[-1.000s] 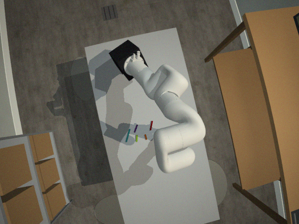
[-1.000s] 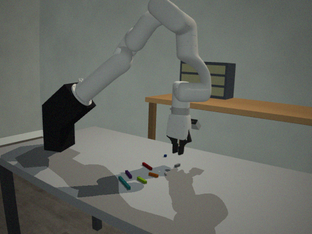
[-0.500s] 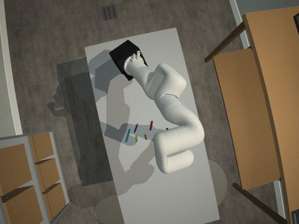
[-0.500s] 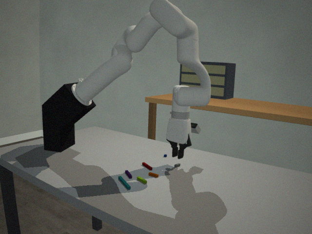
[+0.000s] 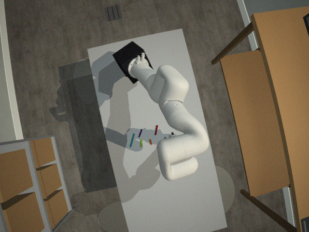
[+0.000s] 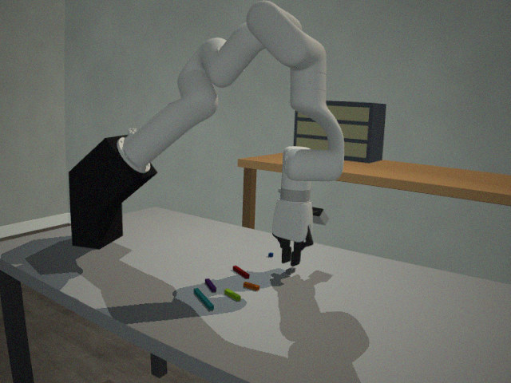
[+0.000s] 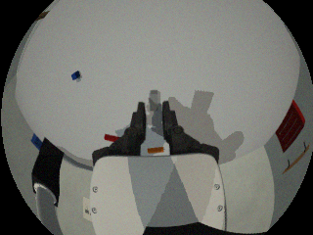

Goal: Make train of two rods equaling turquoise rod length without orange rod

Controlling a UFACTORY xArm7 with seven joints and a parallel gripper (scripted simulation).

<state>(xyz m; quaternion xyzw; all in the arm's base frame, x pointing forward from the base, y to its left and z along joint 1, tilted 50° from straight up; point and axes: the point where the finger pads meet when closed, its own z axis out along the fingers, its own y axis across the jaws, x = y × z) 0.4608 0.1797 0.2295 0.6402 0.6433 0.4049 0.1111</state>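
Now: hand 40 mm above the grey rod. Also, from my hand: red rod: 60 mm behind, 120 mm to the right, 40 mm below; then orange rod: 30 mm ahead, 150 mm to the right, 40 mm below; then blue rod: 130 mm behind, 30 mm to the left, 40 mm below.
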